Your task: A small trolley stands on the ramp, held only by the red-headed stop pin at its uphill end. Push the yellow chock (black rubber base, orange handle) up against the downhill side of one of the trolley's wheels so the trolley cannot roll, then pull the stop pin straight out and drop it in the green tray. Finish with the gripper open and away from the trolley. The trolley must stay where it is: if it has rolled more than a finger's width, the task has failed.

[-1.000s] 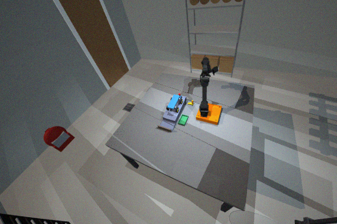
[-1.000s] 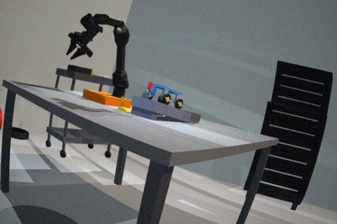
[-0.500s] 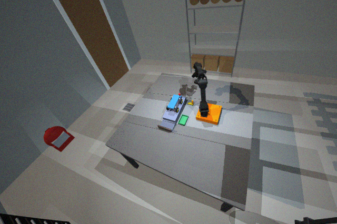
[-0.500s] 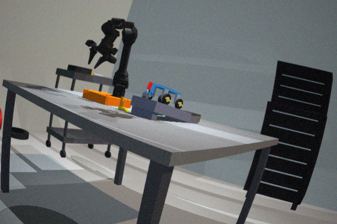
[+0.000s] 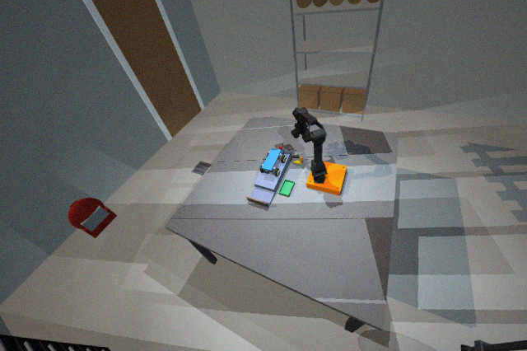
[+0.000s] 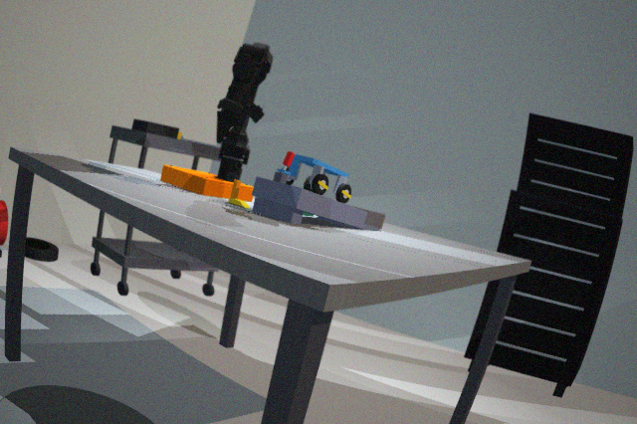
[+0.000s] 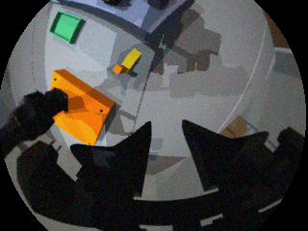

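The yellow chock is 130 mm below my gripper tip, 100 mm to the left of it and 30 mm ahead of it. The rest, counted from my gripper tip: red-headed stop pin 150 mm ahead, 110 mm to the left, 20 mm below; then grey ramp 230 mm to the left, 180 mm ahead, 110 mm below; then blue trolley 220 mm to the left, 180 mm ahead, 40 mm below.
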